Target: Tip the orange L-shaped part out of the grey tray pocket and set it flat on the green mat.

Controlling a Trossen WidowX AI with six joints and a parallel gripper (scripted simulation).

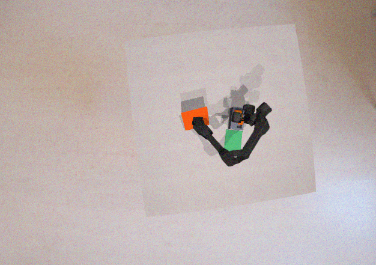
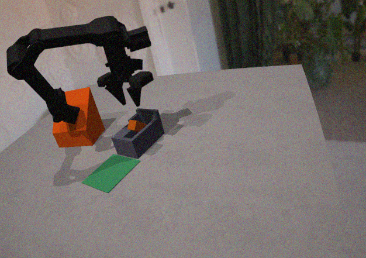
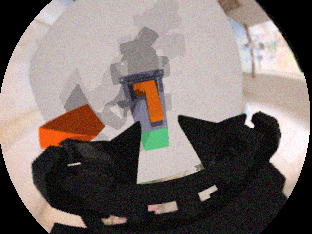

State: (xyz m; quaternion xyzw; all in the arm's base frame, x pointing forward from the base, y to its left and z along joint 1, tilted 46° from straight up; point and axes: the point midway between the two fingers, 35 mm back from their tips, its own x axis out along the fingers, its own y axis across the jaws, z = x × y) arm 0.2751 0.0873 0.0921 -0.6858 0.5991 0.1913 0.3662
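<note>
Now: the orange L-shaped part 10 mm behind my gripper tip, 30 mm to the left of it and 100 mm below it. Also, from my gripper tip: green mat 40 mm behind, 150 mm to the right, 160 mm below.
</note>
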